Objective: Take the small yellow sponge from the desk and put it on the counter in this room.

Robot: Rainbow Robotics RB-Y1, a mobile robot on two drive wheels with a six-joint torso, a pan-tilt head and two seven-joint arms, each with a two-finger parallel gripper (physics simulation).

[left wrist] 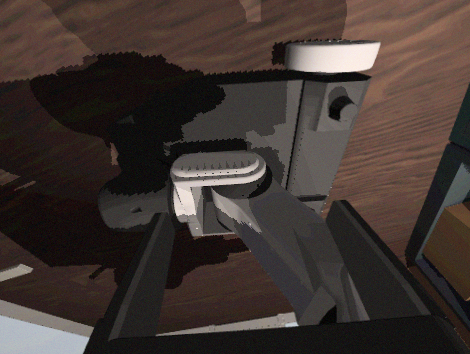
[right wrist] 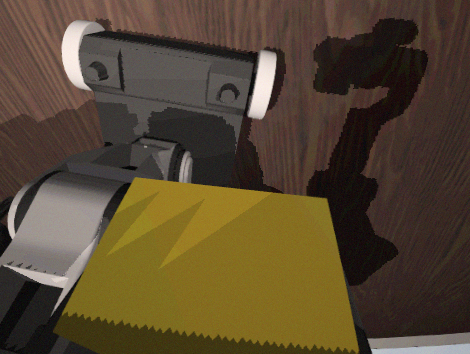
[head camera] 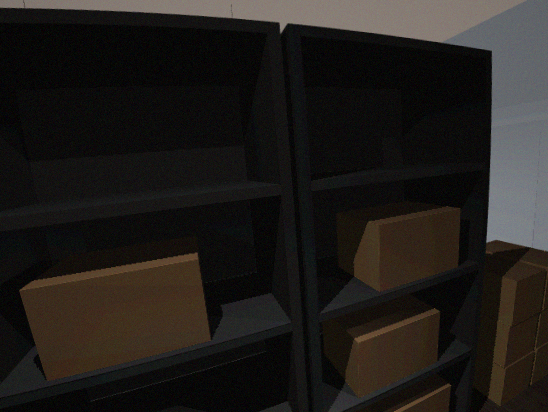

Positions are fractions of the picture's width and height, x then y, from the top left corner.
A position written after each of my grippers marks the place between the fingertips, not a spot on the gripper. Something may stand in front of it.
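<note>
Small yellow sponge (right wrist: 0.38, 0.74), out of frame in the left wrist view, out of frame in the head camera view. My left gripper (left wrist: 0.53, 0.61), visible.
</note>
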